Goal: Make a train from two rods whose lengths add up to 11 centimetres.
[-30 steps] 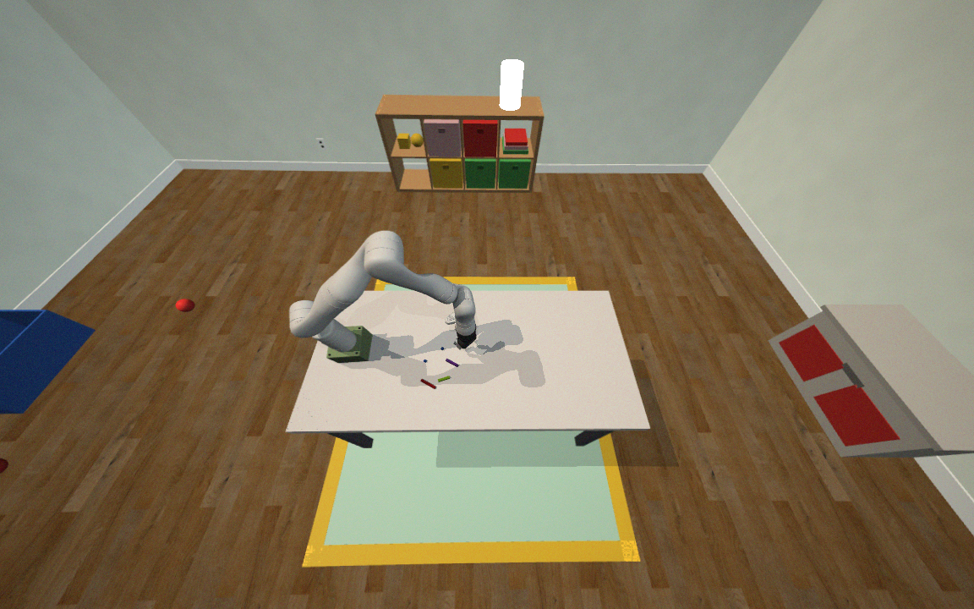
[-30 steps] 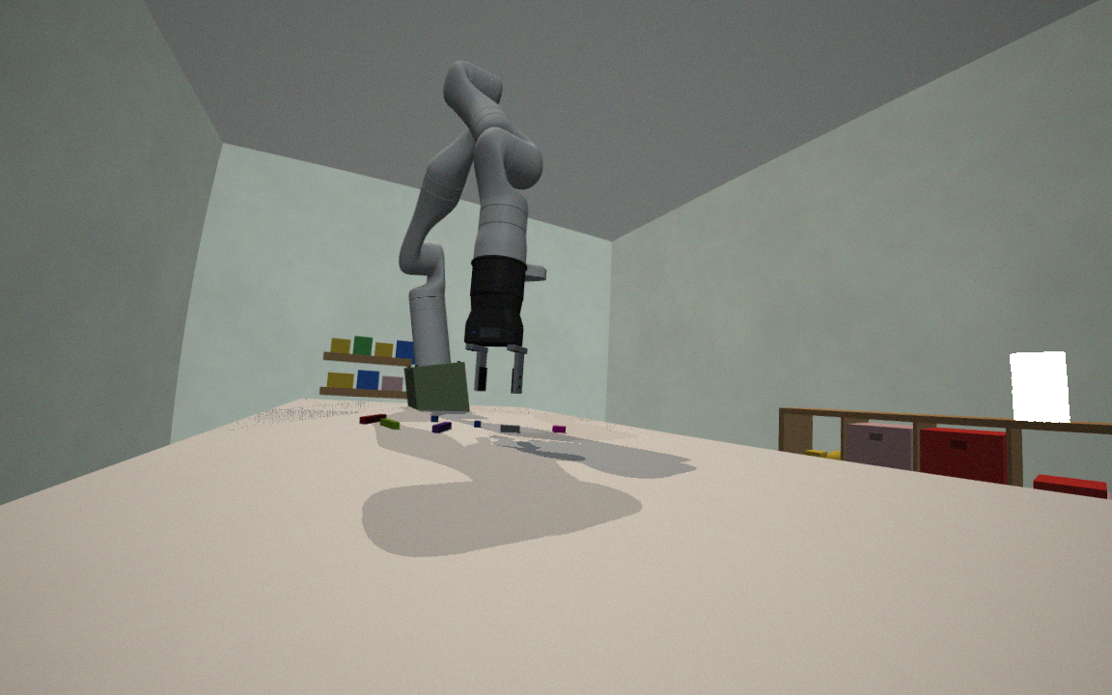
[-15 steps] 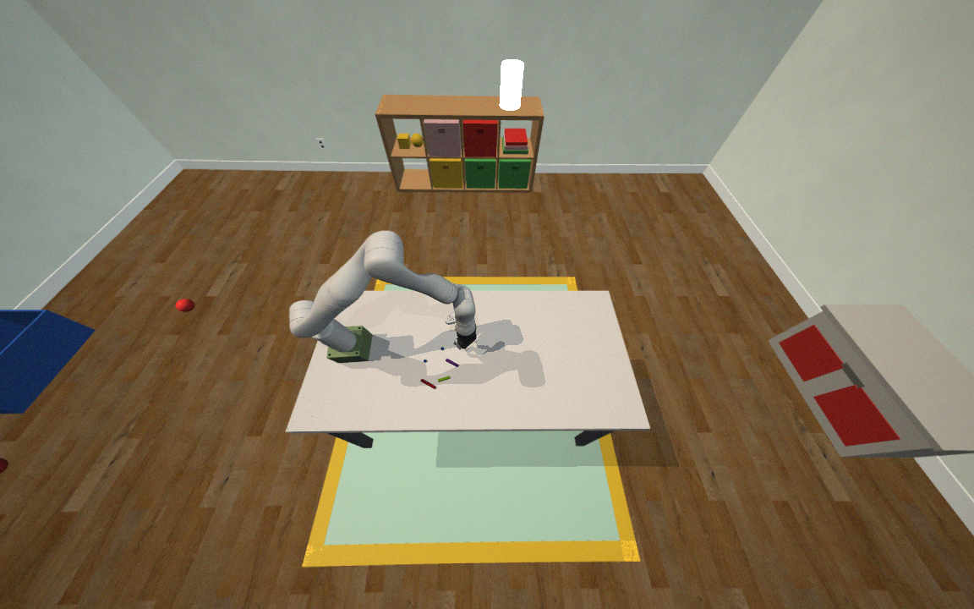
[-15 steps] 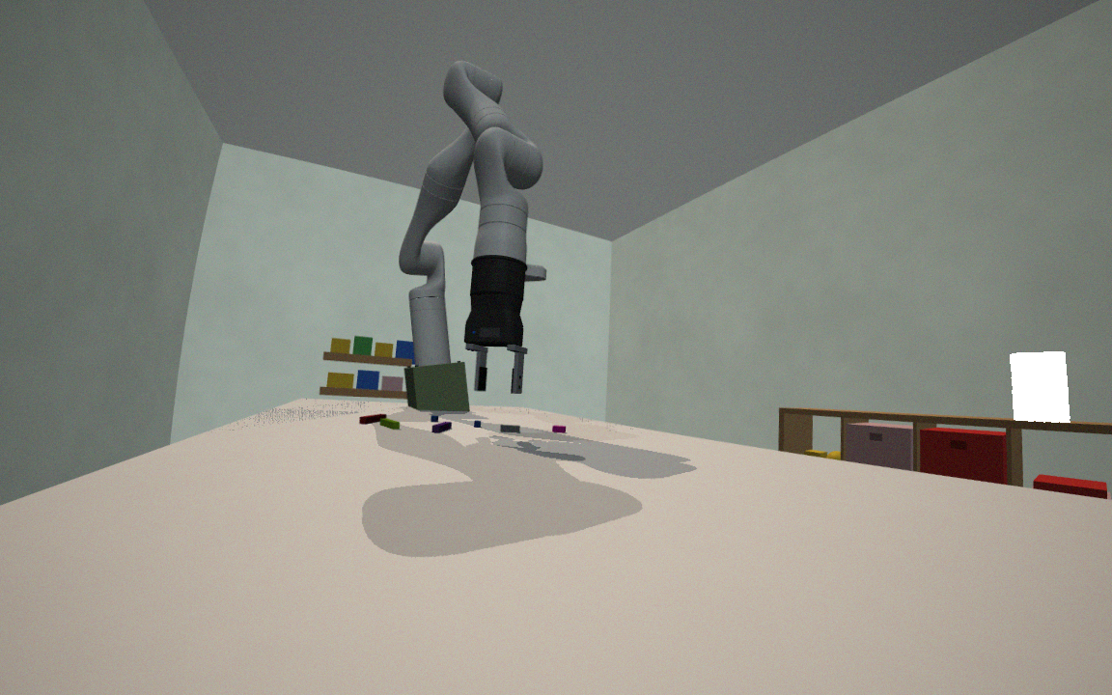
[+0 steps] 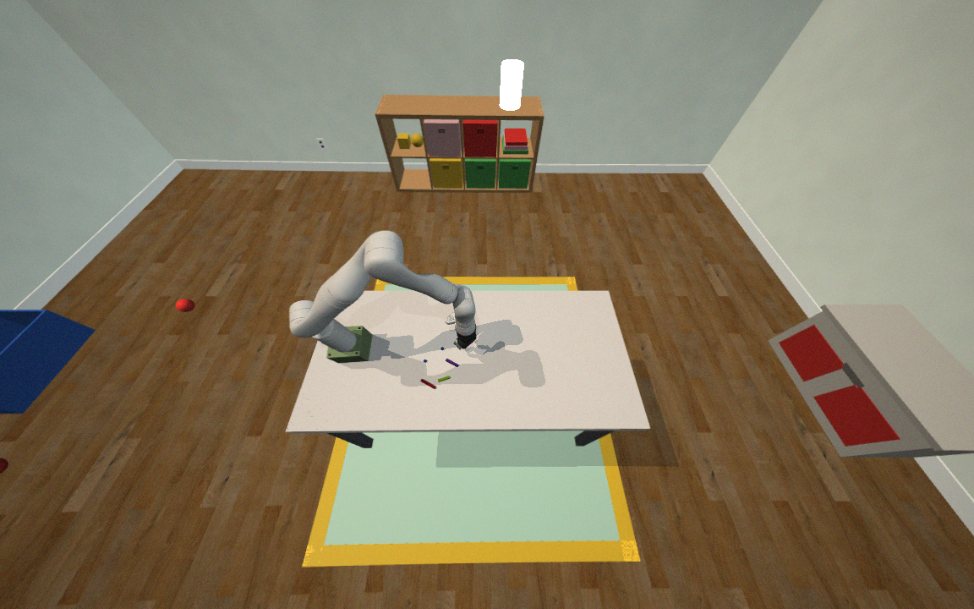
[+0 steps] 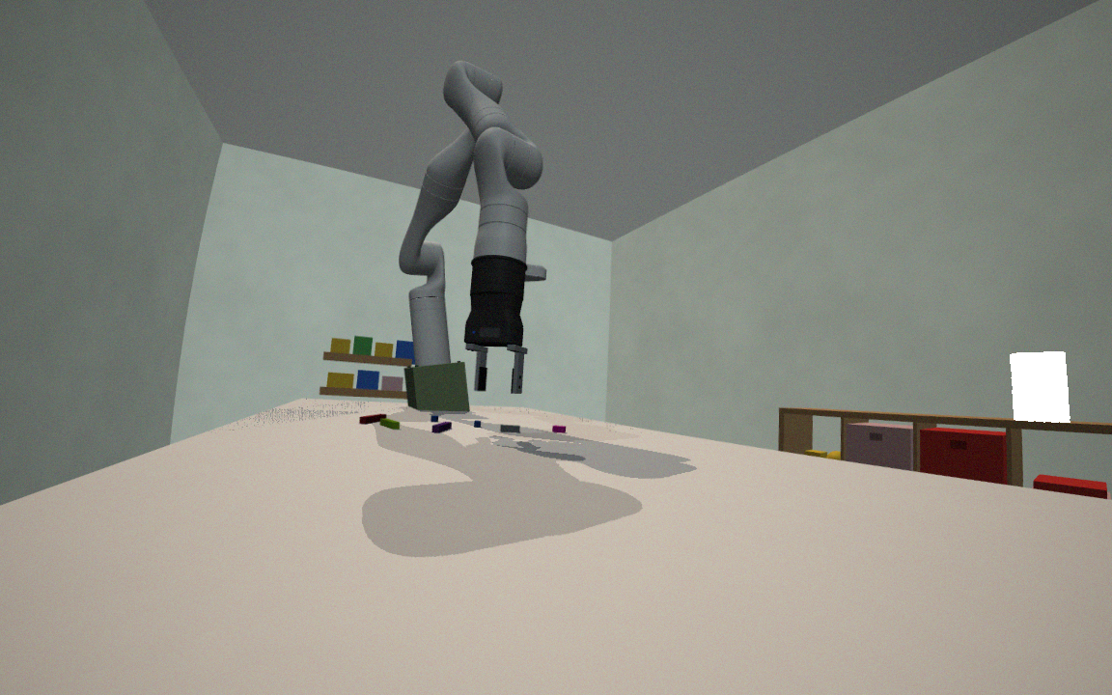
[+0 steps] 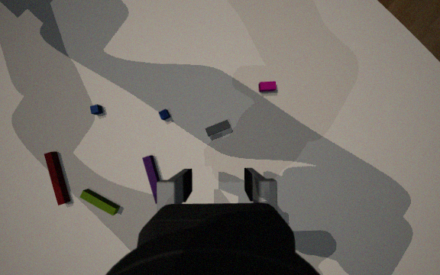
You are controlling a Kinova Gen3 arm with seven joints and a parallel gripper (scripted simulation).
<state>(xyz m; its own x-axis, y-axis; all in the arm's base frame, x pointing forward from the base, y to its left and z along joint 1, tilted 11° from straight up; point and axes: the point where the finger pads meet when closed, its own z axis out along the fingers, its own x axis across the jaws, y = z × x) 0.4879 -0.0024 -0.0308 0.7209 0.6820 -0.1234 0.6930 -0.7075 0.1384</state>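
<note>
My hand is 8 cm past the lime rod, 14 cm to the left of it and 7 cm above it. Also, from my hand: small blue rod 10 cm behind, 7 cm below; then purple rod 5 cm behind, 6 cm to the right, 7 cm below; then grey rod 4 cm behind, 4 cm to the left, 7 cm below.
</note>
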